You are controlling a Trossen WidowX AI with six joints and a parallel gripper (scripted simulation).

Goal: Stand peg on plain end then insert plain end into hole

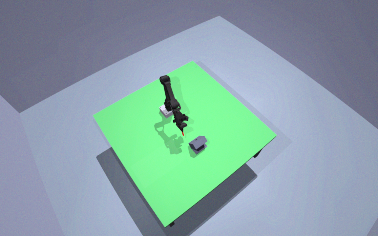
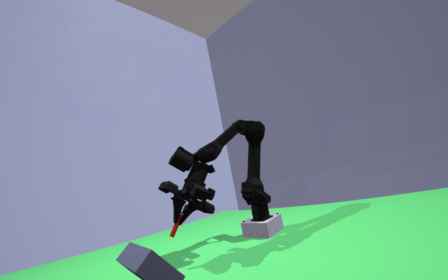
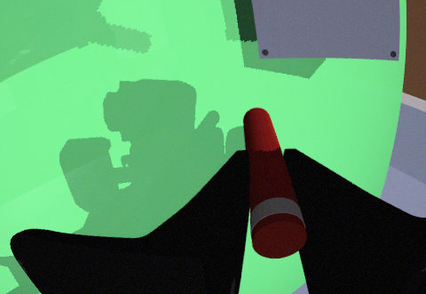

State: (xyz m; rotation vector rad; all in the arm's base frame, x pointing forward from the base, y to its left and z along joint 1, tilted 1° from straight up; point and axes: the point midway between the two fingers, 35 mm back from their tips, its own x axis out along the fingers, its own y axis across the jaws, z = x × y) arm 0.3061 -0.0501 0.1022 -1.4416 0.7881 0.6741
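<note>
My gripper tip is 130 mm short of the grey sloped panel, 80 mm to the right of it and 70 mm above it. Round my gripper tip: red peg 10 mm behind, 10 mm above.
</note>
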